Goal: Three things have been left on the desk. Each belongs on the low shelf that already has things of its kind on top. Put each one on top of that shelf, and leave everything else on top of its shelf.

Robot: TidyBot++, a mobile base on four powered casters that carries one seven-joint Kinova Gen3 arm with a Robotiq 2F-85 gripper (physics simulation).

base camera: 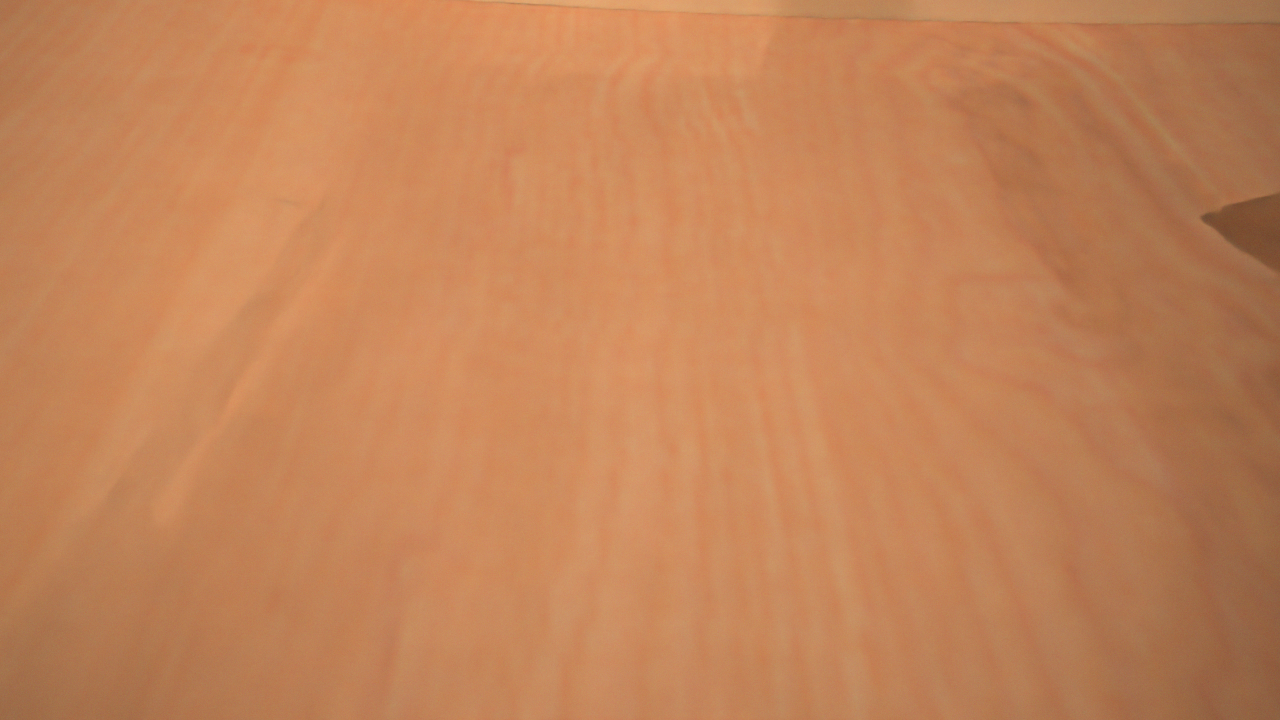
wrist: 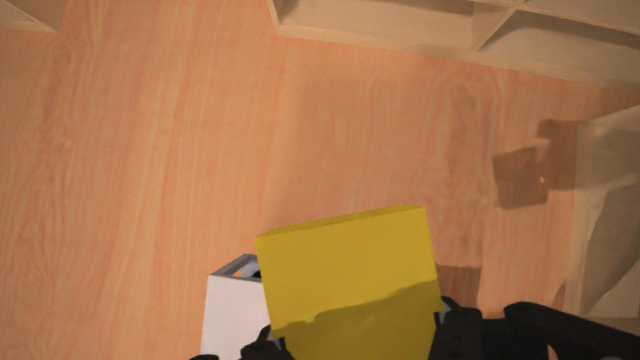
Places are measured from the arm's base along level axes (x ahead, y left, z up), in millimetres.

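Pixels of known places: gripper, fingertip midpoint: [wrist: 356, 321].
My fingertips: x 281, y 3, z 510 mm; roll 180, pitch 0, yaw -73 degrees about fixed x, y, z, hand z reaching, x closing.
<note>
For each thing: its middle in the pictures, then the offset to it from my fingertips. "spot": a spot on its surface instead.
- yellow box-shaped thing, body centre: [wrist: 359, 334] dx -1, dy +0, dz +13 mm
- pale corner, surface spot: [wrist: 45, 12] spot: dx +565, dy +1081, dz -833 mm
My gripper [wrist: 356, 321] is shut on a yellow box-shaped thing [wrist: 350, 270] at the bottom middle of the wrist view. Black fingers hold it at its left and right sides, above the wooden floor. Its lower part is shaded and runs out of the frame. A pale shelf unit [wrist: 350, 39] with compartments shows at the top right of the wrist view, apart from the held thing. What stands on its top does not show. The desk cannot be made out in either view. The gripper does not show in the base view.
Another pale unit [wrist: 584, 200] stands at the right edge of the wrist view, and a pale corner [wrist: 45, 12] shows at top left. A white and grey box-like part [wrist: 232, 310] is left of the held thing. A pale edge [base camera: 1074, 8] crosses the top of the base view.
</note>
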